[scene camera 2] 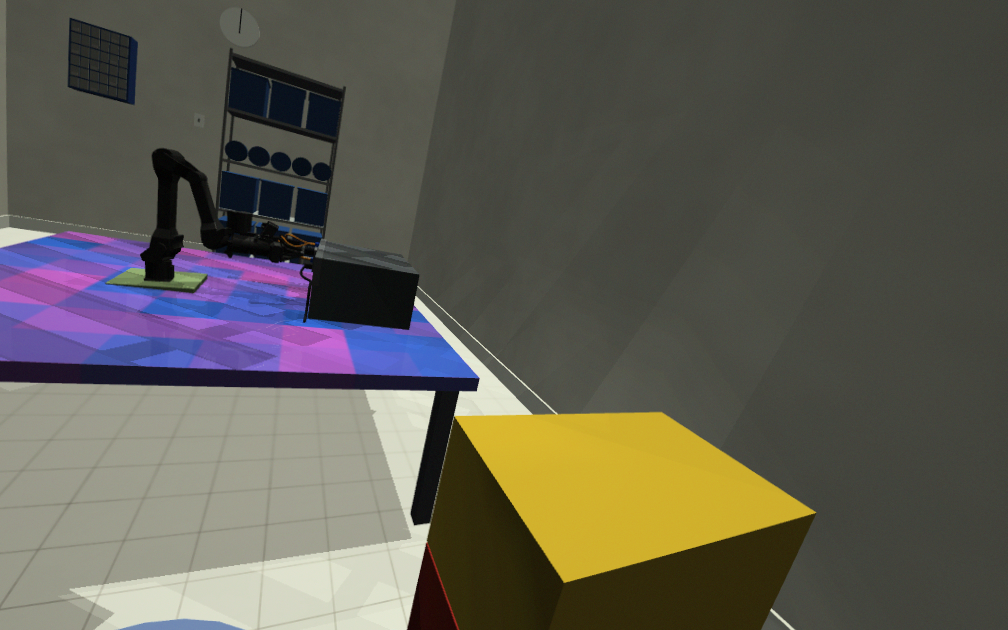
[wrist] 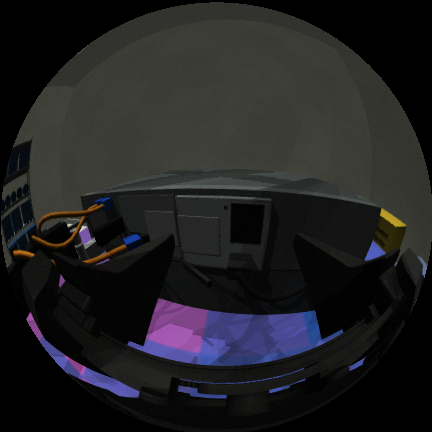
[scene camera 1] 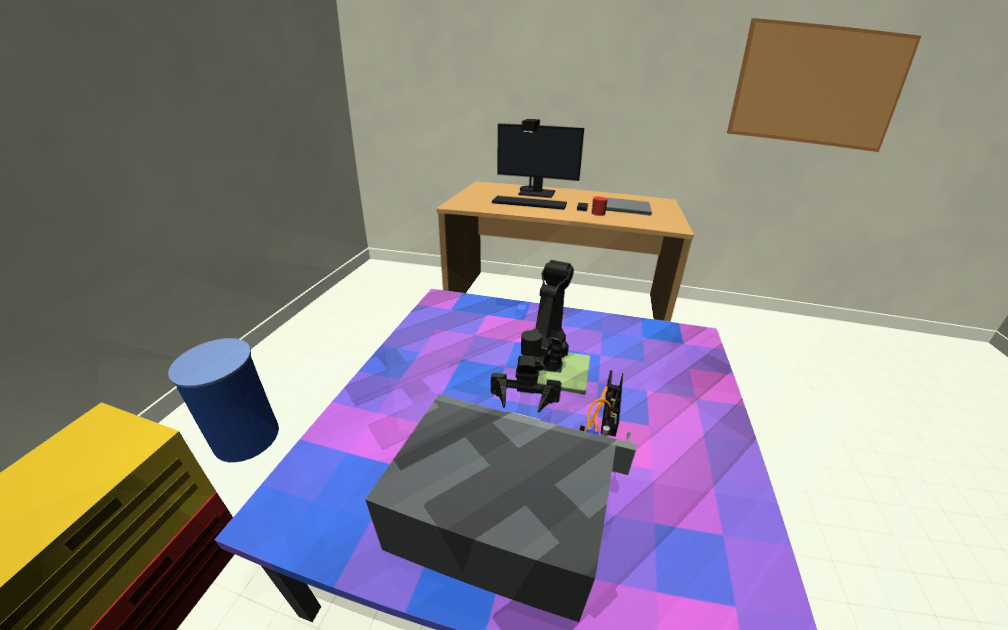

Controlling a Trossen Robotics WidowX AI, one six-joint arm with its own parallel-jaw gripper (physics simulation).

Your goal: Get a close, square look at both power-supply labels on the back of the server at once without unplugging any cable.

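Frame: origin at the arm's base, x ahead, y right, z down, level; centimetres.
Seen in the pictures: gripper, fingertip midpoint: [scene camera 2: 302, 252] [wrist: 235, 240] [scene camera 1: 521, 409]; arm's base, origin of the base link: [scene camera 2: 159, 278] [scene camera 1: 552, 366].
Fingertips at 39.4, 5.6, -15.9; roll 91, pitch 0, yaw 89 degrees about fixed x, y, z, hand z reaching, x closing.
Pixels of each thing's middle, then the offset from my fingertips to it, as dx, dy, dz. "pt": a spot on its surface instead. Level surfaces: height alone.
- pale outlined label, surface spot: [wrist: 198, 235] pt +3.9, -3.3, +1.9
- second outlined rectangle, surface spot: [wrist: 157, 222] pt +5.5, -8.2, +1.3
- dark plug, body centre: [wrist: 238, 266] +2.4, +0.6, +4.3
- black cable, surface spot: [wrist: 272, 298] pt -0.2, +3.9, +6.5
- black upright assembly, surface spot: [scene camera 1: 612, 404] pt -6.0, -22.7, -0.3
- patterned table, its level: dz +16.9
The dark grey server [scene camera 1: 512, 482] [scene camera 2: 362, 293] [wrist: 315, 220] lies on the table, its back towards the arm. In the wrist view, a pale outlined label [wrist: 198, 235] shows on the projecting power-supply panel, in shade and with no readable print. A second outlined rectangle [wrist: 157, 222] lies left of it, partly hidden at its right by the panel edge and below by the left finger. My gripper [scene camera 1: 522, 407] [wrist: 235, 240] is open and empty behind the server. A dark plug [wrist: 242, 262] and a black cable [wrist: 272, 298] are low on the back.
Orange cables [scene camera 1: 596, 407] [wrist: 60, 245] with blue plugs [wrist: 133, 242] stand at the left in the wrist view, beside a black upright assembly [scene camera 1: 612, 404]. The patterned table [scene camera 1: 691, 505] [scene camera 2: 245, 341] bears the arm's green base plate [scene camera 1: 576, 371] [scene camera 2: 189, 282]. A yellow cabinet [scene camera 1: 81, 460] [scene camera 2: 624, 482] stands nearby.
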